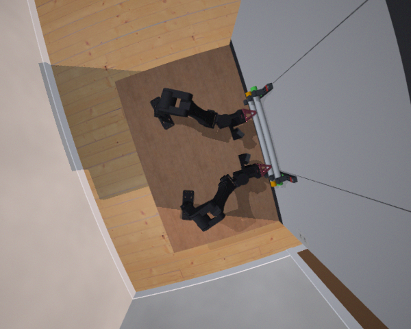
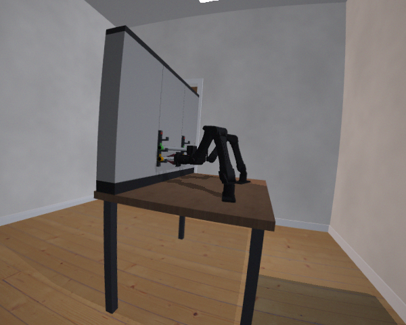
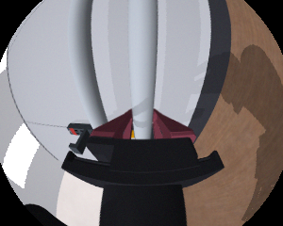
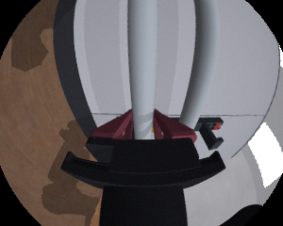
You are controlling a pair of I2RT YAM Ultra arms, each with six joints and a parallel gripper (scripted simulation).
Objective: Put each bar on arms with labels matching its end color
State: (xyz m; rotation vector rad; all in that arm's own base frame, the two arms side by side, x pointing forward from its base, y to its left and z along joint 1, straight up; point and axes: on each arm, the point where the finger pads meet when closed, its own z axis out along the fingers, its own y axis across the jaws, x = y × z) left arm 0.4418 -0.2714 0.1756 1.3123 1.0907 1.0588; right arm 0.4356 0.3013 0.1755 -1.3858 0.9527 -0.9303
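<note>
The metal bar is 15 cm to the left of my right hand. Also, from my right hand: green-ended bar (16 cm to the left, 7 cm above); then grey wall panel (10 cm ahead, 17 cm to the left, 25 cm above).
Now: left hand 1 cm short of the metal bar and 15 cm to the left of it. Also, from my left hand: green-ended bar: 1 cm ahead, 14 cm to the right, 7 cm above; then grey wall panel: 11 cm ahead, 12 cm to the right, 25 cm above.
</note>
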